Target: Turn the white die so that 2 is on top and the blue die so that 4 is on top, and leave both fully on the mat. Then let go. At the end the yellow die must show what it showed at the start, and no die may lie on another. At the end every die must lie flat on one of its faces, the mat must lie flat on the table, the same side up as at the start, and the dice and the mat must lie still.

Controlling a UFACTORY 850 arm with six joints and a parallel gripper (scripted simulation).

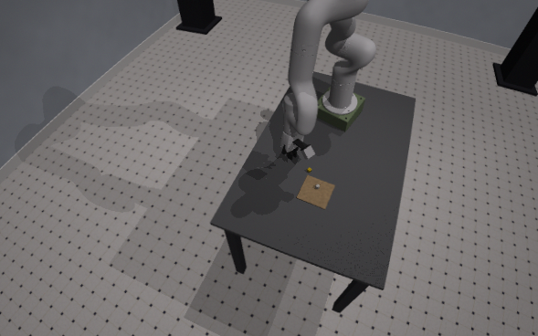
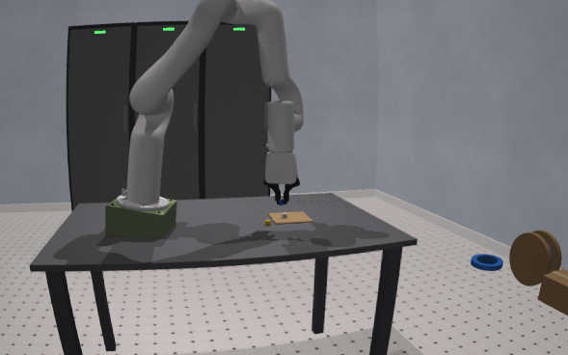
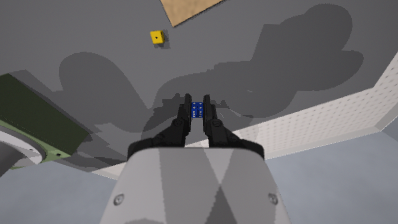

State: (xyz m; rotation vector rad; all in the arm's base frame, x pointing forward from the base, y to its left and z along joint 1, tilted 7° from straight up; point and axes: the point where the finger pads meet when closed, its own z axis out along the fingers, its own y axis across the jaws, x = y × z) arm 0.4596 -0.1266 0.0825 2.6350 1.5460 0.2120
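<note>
My hand is 1 cm to the left of the blue die and 1 cm above it. From my hand the other things lie so: yellow die: 11 cm below, 9 cm to the left, 2 cm behind; white die: 15 cm to the left, 11 cm below, 6 cm ahead; tan mat: 15 cm to the left, 12 cm below, 8 cm ahead.
</note>
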